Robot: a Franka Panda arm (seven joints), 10 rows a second.
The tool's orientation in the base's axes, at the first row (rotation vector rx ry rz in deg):
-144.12 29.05 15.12
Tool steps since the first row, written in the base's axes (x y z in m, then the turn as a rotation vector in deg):
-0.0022 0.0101 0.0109 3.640 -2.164 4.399
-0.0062 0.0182 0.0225 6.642 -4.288 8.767
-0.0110 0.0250 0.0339 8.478 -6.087 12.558
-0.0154 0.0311 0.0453 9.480 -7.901 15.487
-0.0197 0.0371 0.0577 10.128 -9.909 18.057
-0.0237 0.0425 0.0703 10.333 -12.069 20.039
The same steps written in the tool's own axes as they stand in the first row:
-0.0082 -0.0122 -0.0032 2.687 -1.933 -5.131
-0.0176 -0.0224 -0.0080 4.790 -3.621 -10.164
-0.0273 -0.0312 -0.0132 5.903 -4.806 -14.446
-0.0364 -0.0397 -0.0189 6.511 -5.223 -17.957
-0.0457 -0.0485 -0.0255 6.959 -5.173 -21.252
-0.0546 -0.0572 -0.0326 7.219 -4.539 -24.110

